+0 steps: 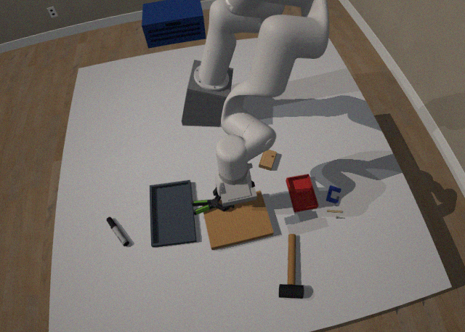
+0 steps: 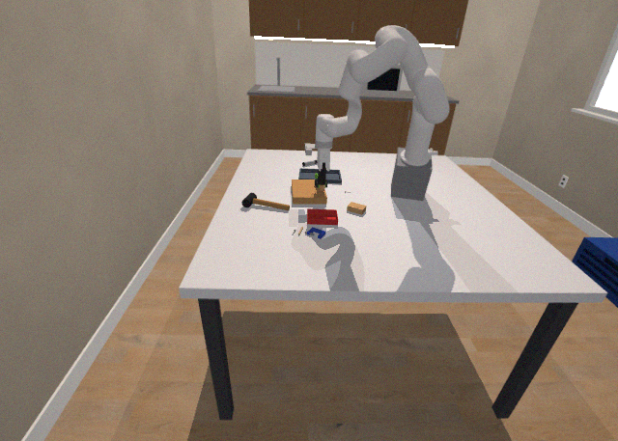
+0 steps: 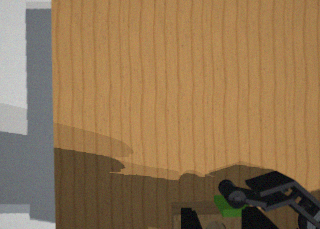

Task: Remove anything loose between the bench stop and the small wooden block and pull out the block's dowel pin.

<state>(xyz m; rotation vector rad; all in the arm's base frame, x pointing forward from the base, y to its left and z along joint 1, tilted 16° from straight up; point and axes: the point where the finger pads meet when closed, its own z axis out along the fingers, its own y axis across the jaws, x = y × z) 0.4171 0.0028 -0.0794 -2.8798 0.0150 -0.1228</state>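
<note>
My hand is 20 mm above the dowel pin. The rest, counted from my hand: red box (20 mm ahead, 230 mm to the left, 70 mm below); then grey tray (20 mm behind, 210 mm to the right, 70 mm below); then small wooden block (40 mm below).
</note>
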